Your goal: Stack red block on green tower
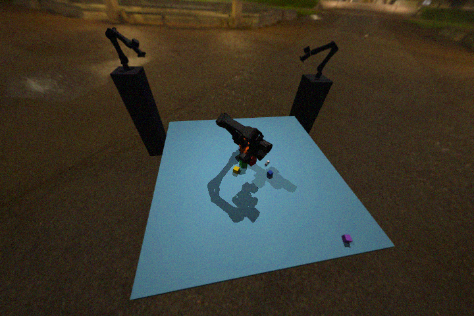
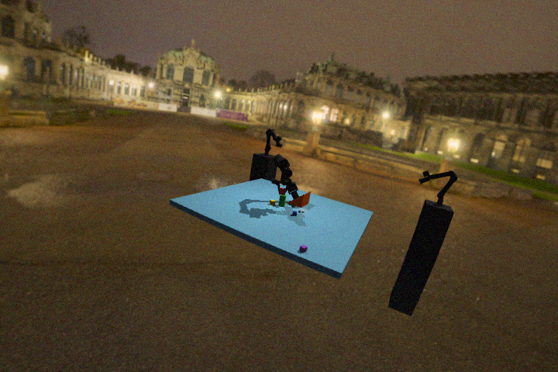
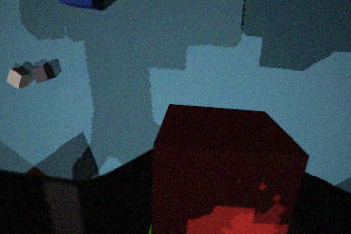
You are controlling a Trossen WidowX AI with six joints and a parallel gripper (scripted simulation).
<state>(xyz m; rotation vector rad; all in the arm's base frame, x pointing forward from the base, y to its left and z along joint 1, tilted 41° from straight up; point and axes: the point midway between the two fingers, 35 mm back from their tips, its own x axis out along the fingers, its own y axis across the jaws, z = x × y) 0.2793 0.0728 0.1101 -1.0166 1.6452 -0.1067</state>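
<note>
Now: the yellow cube 40 mm behind my gripper tip, 90 mm to the right of it and 110 mm below it. Also, from my gripper tip: small white piece: 100 mm behind, 170 mm to the left, 120 mm below; blue cube: 20 mm ahead, 150 mm to the left, 120 mm below; red block: 20 mm above.
</note>
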